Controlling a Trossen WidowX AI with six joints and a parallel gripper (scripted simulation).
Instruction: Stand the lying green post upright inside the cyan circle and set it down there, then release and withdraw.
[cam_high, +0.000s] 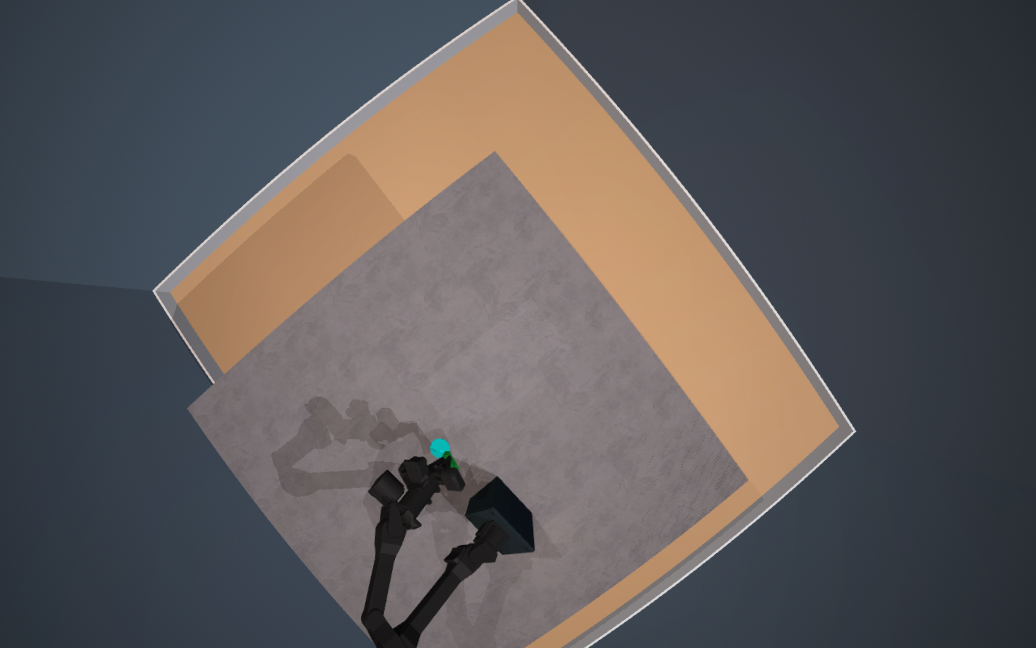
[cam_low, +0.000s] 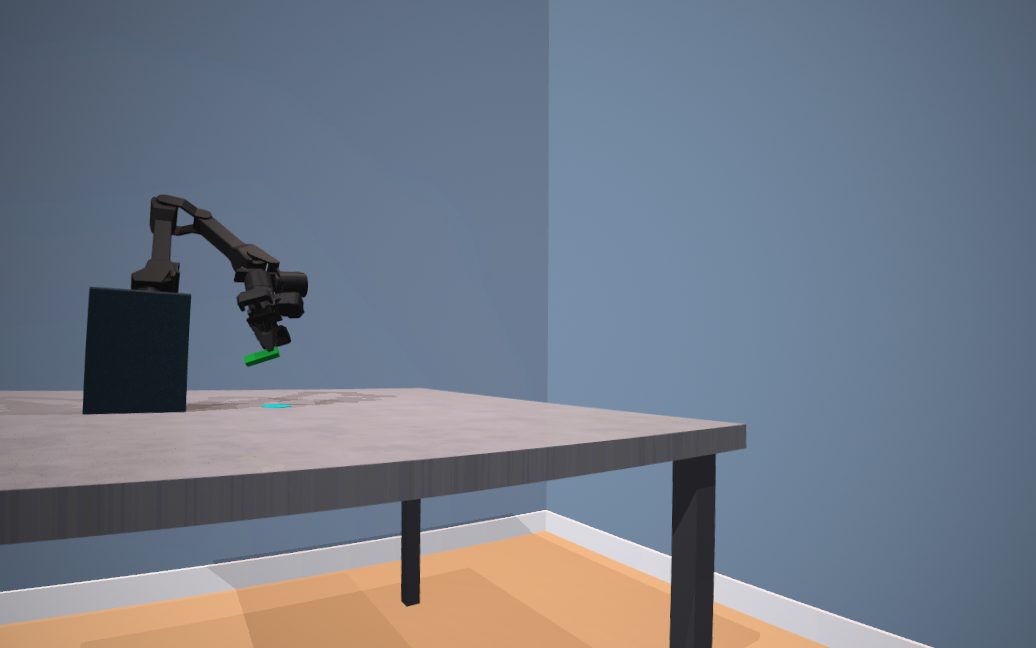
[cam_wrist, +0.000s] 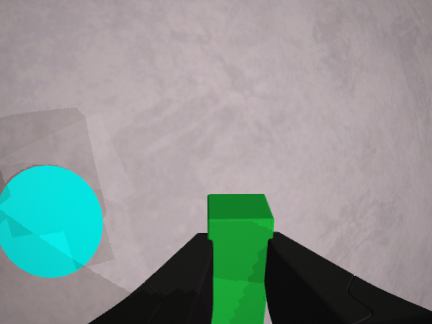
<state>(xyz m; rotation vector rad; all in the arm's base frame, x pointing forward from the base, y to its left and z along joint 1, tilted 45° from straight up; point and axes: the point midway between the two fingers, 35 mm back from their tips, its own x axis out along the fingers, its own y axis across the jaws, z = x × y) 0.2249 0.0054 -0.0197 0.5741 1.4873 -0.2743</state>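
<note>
The cyan circle is 20 mm ahead of my gripper tip, 40 mm to the left of it and 110 mm below it. The rest, counted from my gripper tip: green post 20 mm behind, 10 mm to the left, 10 mm below.
</note>
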